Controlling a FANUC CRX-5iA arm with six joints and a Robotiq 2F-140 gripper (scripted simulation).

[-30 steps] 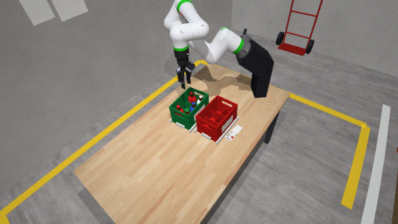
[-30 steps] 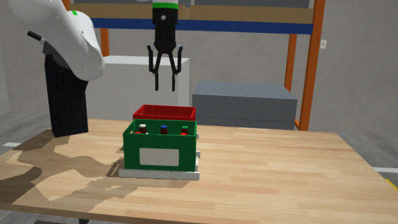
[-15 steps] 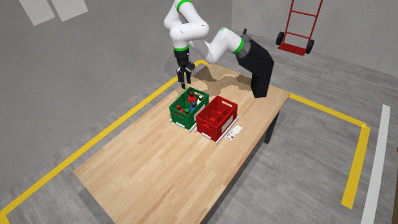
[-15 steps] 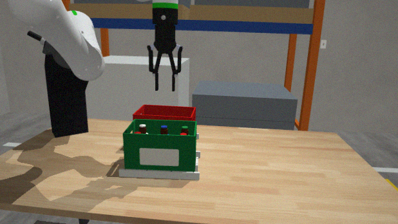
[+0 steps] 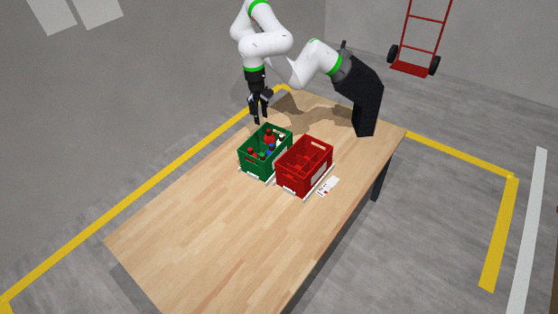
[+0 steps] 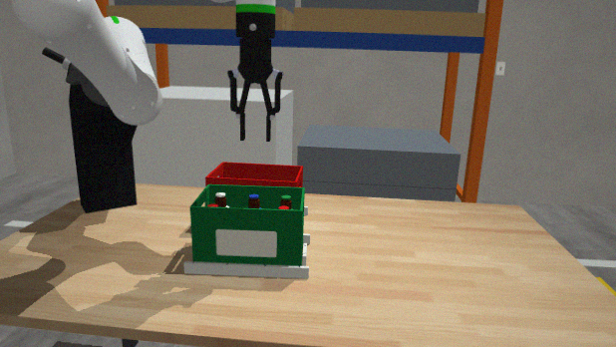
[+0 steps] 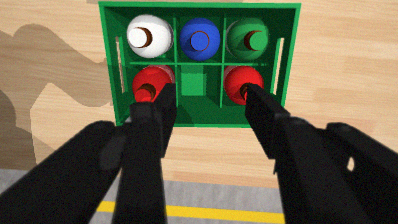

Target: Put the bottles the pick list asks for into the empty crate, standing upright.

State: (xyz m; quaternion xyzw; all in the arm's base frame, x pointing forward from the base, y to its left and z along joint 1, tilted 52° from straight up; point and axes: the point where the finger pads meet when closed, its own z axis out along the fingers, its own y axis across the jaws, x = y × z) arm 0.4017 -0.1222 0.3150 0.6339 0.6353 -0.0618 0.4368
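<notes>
Now: hand 110 mm past the red-capped bottle, 20 mm to the left of it and 270 mm above it. Round my hand: green crate: 10 mm behind, 270 mm below; blue-label bottle: 40 mm to the left, 270 mm below; white-capped bottle: 90 mm behind, 60 mm to the left, 270 mm below.
</notes>
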